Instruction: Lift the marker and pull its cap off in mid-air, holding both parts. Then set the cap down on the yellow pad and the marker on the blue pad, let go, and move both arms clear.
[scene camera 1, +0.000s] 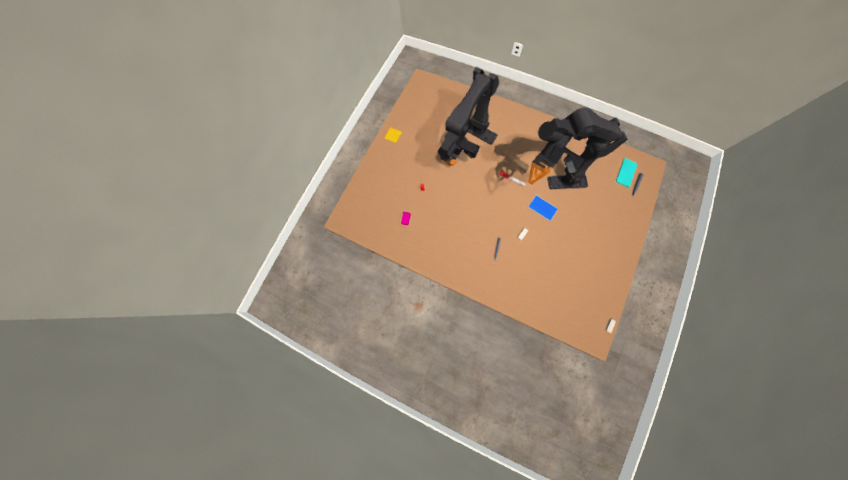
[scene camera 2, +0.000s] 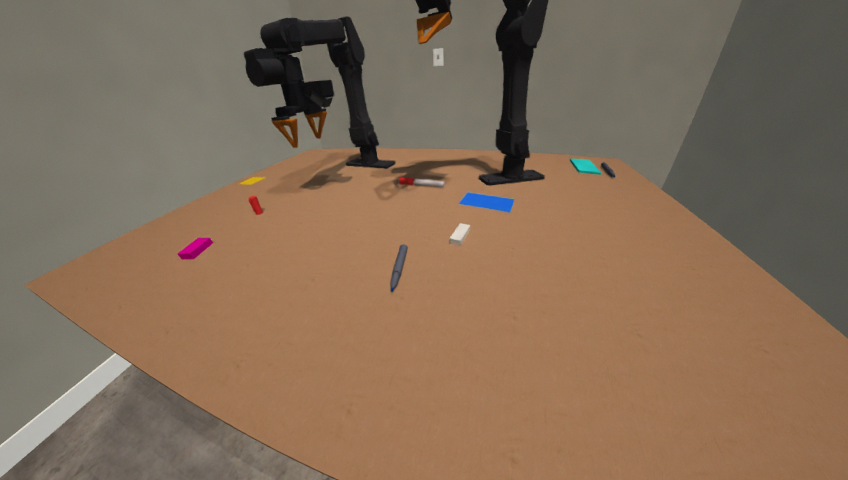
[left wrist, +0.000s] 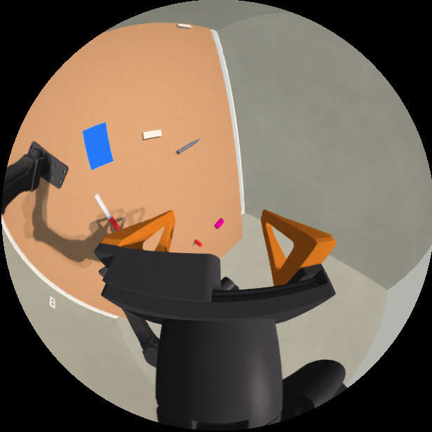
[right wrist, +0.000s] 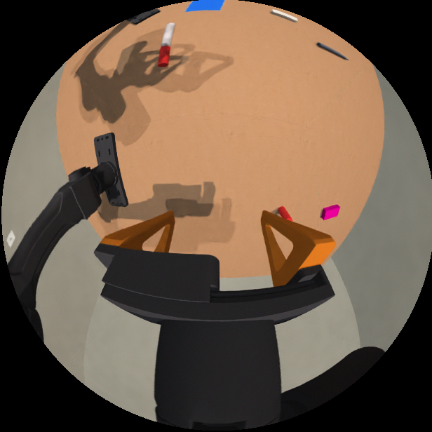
In view: my left gripper (left wrist: 217, 214), my right gripper (scene camera 2: 307, 142) and a blue pad (left wrist: 95, 138).
My right gripper shows as well in the right wrist view (right wrist: 217, 215).
